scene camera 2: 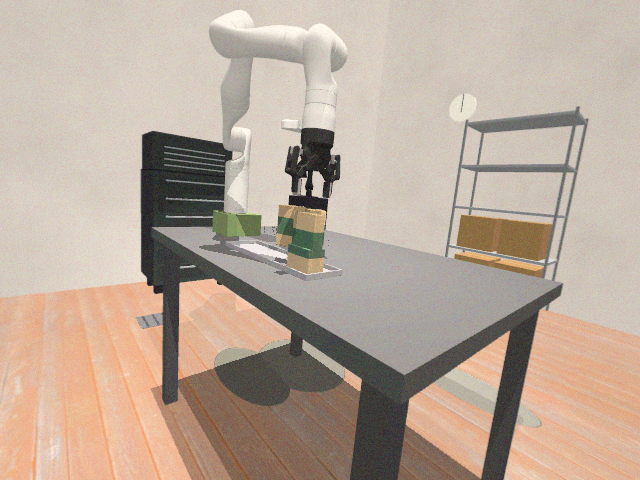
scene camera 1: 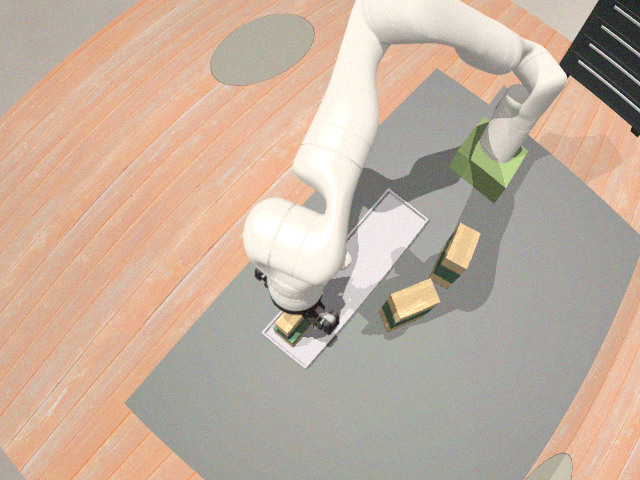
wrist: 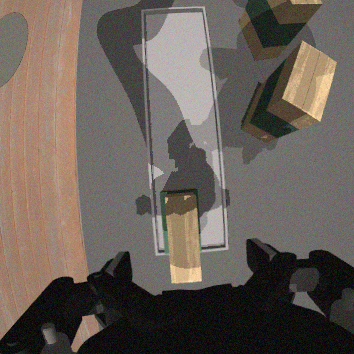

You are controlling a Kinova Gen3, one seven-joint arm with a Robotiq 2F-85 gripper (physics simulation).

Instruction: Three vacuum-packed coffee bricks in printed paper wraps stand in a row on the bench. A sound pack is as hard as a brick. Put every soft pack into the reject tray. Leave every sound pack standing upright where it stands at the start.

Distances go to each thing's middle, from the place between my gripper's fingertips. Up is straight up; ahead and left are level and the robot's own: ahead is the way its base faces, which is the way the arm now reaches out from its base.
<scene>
My gripper is now 200 mm above the reject tray point(scene camera 1: 376, 243) and 150 mm past it.
</scene>
